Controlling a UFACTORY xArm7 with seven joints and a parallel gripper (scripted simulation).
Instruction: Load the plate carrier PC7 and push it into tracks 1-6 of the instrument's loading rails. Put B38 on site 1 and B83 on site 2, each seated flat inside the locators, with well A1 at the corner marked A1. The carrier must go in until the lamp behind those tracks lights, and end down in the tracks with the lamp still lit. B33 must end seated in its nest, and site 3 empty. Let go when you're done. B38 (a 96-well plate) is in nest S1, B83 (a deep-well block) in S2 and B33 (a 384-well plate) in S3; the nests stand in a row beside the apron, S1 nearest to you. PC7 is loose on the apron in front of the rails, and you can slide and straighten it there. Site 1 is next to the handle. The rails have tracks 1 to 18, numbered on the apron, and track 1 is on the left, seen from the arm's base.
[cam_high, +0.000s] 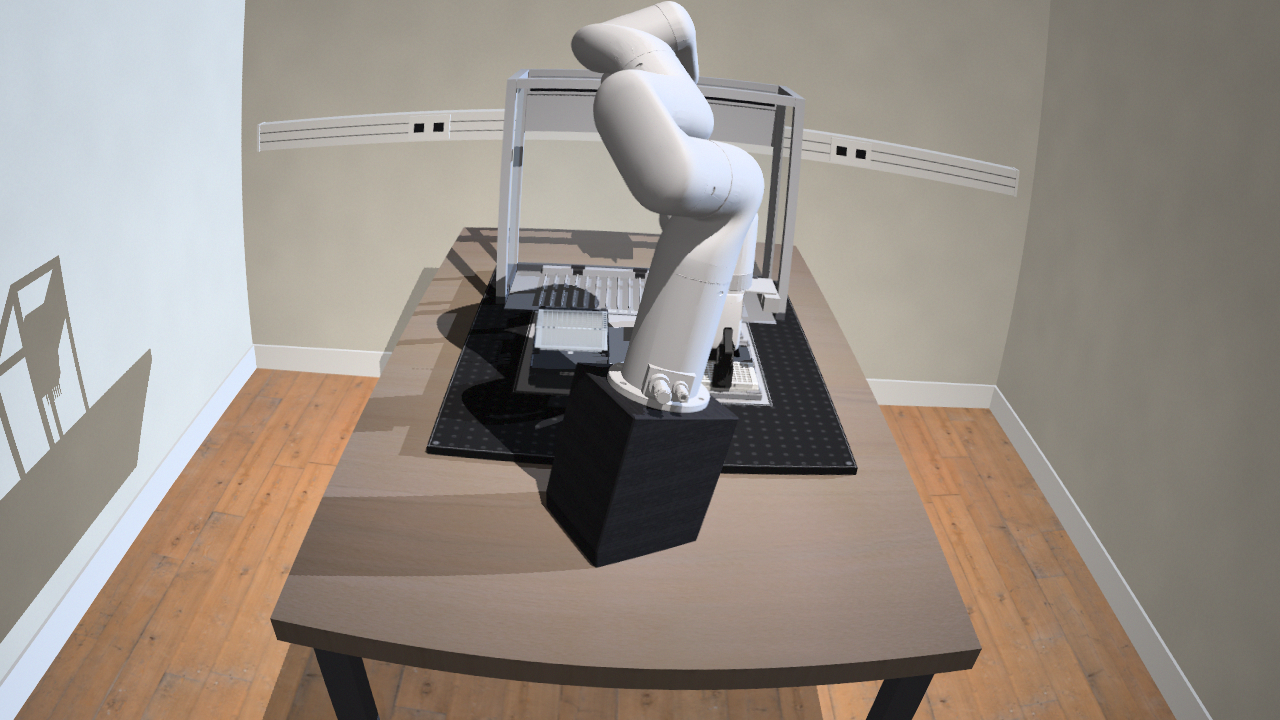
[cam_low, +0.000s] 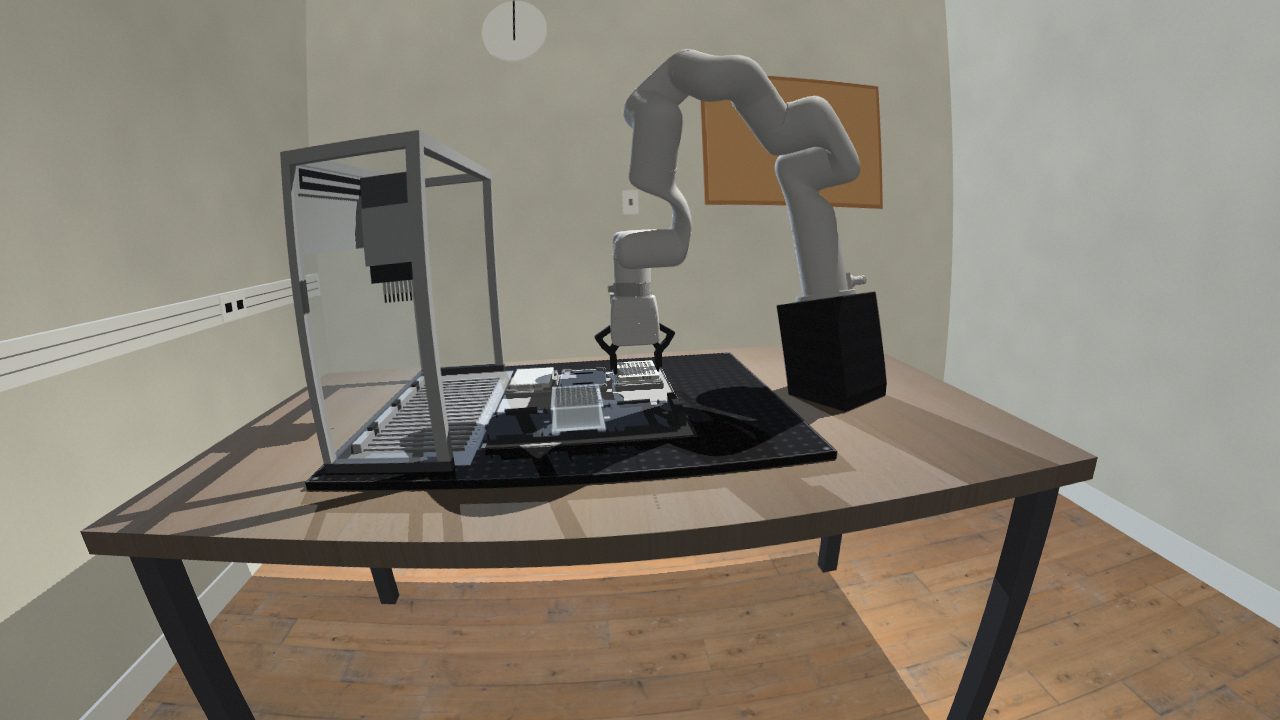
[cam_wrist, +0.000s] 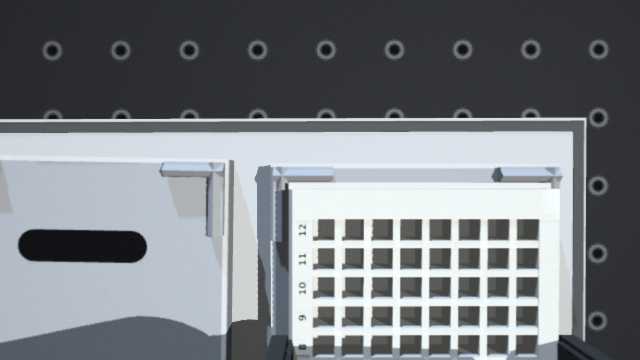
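Right now my hand is 1 cm above the 96-well plate B38. Also, from my hand: plate carrier PC7 (14 cm ahead, 24 cm to the left, 1 cm below); nest S1 (2 cm below); nest S2 (11 cm ahead, 1 cm to the right, 2 cm below).
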